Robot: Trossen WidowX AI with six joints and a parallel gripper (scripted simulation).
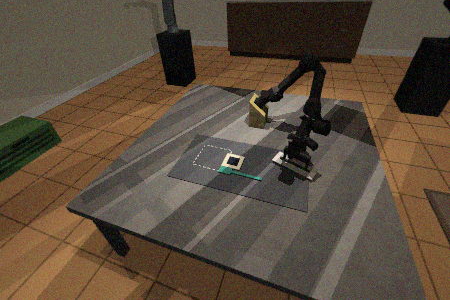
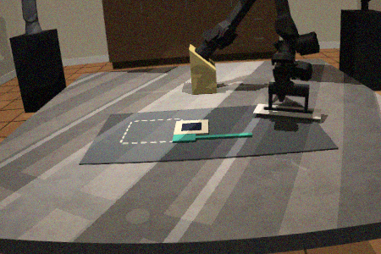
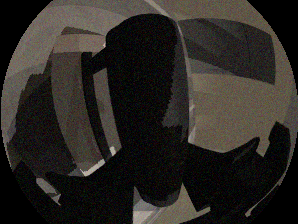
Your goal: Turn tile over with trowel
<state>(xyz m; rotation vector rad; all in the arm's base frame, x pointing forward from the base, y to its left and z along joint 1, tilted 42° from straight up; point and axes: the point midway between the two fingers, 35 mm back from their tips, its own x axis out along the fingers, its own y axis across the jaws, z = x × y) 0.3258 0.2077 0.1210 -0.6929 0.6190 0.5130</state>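
The green trowel is 23 cm to the right of my gripper tip, 11 cm ahead of it and 6 cm below it. The rest, counted from my gripper tip: white flat tool (3 cm behind, 1 cm to the left, 1 cm below); then cream tile (26 cm to the right, 6 cm below, 4 cm ahead); then dark mat (22 cm to the right, 8 cm below, 5 cm ahead).
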